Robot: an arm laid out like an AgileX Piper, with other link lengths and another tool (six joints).
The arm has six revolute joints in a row. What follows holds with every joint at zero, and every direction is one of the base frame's. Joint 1 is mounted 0.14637 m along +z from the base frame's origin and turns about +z. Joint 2 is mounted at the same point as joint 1 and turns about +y. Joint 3 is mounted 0.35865 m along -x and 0.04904 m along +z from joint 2 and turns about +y. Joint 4 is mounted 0.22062 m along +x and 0.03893 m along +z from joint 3 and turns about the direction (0.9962, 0, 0.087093). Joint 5 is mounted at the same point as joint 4 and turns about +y. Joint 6 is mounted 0.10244 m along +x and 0.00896 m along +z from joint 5 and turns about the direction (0.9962, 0, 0.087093). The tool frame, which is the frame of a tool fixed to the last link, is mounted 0.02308 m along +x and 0.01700 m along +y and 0.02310 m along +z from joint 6; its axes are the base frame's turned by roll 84.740, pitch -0.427 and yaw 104.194 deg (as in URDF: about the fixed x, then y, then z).
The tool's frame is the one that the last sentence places.
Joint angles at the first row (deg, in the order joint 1, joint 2, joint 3, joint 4, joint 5, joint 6):
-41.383, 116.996, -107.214, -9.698, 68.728, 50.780
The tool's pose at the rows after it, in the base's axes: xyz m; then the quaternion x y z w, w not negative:
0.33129 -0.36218 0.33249 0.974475 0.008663 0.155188 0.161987
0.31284 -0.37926 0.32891 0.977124 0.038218 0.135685 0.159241
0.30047 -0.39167 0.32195 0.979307 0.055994 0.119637 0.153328
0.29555 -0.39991 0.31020 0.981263 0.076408 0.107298 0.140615
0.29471 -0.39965 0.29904 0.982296 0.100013 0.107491 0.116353
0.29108 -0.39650 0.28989 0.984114 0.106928 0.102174 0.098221
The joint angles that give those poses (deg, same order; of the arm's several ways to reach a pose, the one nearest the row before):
-44.574, 116.864, -107.212, -11.238, 69.749, 47.490
-47.770, 117.214, -107.214, -11.633, 69.976, 40.944
-49.948, 117.977, -107.214, -11.984, 70.117, 36.775
-51.220, 119.286, -107.213, -11.845, 70.116, 33.075
-51.922, 119.965, -106.326, -9.899, 70.116, 29.003
-52.264, 119.968, -104.470, -9.180, 70.117, 27.590

